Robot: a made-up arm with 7 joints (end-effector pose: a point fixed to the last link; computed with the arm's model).
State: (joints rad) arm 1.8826 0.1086 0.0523 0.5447 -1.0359 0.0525 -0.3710
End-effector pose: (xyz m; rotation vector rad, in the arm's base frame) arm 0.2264 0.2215 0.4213 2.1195 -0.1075 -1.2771
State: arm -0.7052 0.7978 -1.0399 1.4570 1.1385 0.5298 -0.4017
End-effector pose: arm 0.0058 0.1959 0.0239 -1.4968 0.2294 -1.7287
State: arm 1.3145 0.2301 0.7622 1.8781 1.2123 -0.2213 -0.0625
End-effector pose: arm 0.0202 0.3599 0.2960 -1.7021 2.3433 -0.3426
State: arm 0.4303 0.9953 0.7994 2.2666 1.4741 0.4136 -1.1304
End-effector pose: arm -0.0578 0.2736 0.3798 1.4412 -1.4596 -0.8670
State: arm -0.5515 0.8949 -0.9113 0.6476 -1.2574 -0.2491 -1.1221
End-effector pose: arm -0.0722 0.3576 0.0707 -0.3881 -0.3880 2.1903
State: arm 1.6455 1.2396 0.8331 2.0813 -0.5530 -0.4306 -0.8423
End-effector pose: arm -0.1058 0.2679 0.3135 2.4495 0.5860 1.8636
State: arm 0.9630 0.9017 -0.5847 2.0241 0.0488 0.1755 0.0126
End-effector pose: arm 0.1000 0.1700 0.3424 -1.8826 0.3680 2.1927
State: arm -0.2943 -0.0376 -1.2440 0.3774 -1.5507 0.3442 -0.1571
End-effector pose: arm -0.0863 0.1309 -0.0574 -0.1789 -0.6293 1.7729
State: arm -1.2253 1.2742 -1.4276 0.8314 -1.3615 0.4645 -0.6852
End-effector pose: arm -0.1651 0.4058 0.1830 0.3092 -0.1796 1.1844
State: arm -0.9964 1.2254 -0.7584 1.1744 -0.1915 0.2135 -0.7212
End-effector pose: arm -0.0466 0.3076 0.0707 0.2395 -1.2608 2.6462
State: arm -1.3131 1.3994 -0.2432 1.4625 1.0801 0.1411 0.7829
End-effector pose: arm 0.0667 0.3007 0.0560 -1.6524 -0.4856 -1.8737
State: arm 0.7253 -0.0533 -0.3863 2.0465 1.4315 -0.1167 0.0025
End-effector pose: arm 0.1411 0.2127 0.3276 -0.0906 2.6816 0.8937
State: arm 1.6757 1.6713 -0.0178 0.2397 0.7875 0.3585 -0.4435
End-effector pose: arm -0.1406 0.4733 0.3184 1.0255 -0.8055 0.0615
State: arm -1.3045 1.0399 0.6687 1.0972 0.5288 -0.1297 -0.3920
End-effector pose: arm 0.0675 0.4084 0.1767 0.5048 0.6433 -1.7965
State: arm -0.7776 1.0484 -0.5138 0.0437 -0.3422 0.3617 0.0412
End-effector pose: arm -0.0873 0.4702 0.1226 -1.4118 2.1131 -1.3723
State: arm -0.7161 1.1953 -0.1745 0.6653 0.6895 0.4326 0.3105
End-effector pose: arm 0.0733 0.4481 0.1087 -0.7191 0.5225 -1.5922
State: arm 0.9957 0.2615 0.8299 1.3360 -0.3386 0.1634 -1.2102
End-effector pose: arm 0.1319 0.3411 0.2828 1.2161 -0.2955 0.1411
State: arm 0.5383 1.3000 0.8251 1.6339 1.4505 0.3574 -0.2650
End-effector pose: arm -0.0520 0.3393 0.4379 1.6827 -1.5988 -1.2274
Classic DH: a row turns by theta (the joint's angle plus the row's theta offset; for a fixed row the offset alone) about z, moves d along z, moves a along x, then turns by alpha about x. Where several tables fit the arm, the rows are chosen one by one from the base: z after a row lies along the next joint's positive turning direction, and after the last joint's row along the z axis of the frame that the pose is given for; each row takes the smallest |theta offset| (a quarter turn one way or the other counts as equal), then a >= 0, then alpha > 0; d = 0 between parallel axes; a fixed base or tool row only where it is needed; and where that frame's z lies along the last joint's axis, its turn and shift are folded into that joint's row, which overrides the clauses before.
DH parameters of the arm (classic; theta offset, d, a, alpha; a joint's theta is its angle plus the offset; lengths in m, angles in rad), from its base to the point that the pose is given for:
base (fixed): 0 0.252 -0.01 1.5708
joint 1: 1.5708 -0.169 0.01 1.5708
joint 2: -1.5708 -0.001 0.019 -1.5708
joint 3: 1.5708 -0.148 0.002 -1.5708
joint 4: 0 -0.045 0.004 1.5708
joint 5: 0 -0.172 -0.003 1.5708
joint 6: 1.5708 -0.043 0.002 1.5708
joint 7: -1.0102 -0.0377 -0.0249 -2.098
tool (fixed): -0.1794 0.0085 0 0

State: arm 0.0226 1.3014 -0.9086 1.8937 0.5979 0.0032 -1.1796
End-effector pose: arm 0.1047 0.2084 0.2021 0.9787 -0.0684 -2.1130
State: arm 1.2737 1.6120 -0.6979 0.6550 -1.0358 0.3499 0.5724
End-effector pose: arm 0.0462 0.4844 0.3266 0.0160 1.4433 -1.3706
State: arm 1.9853 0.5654 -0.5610 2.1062 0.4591 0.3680 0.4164
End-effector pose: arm -0.0566 0.1529 0.3933 -1.7833 0.3859 1.3139
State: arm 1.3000 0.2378 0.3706 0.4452 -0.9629 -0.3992 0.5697
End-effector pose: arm 0.2738 0.2761 0.2475 1.2369 -0.3412 -2.7211
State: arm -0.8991 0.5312 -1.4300 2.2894 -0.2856 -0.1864 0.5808
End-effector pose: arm -0.0268 0.0919 0.2113 0.6880 1.7525 1.5586
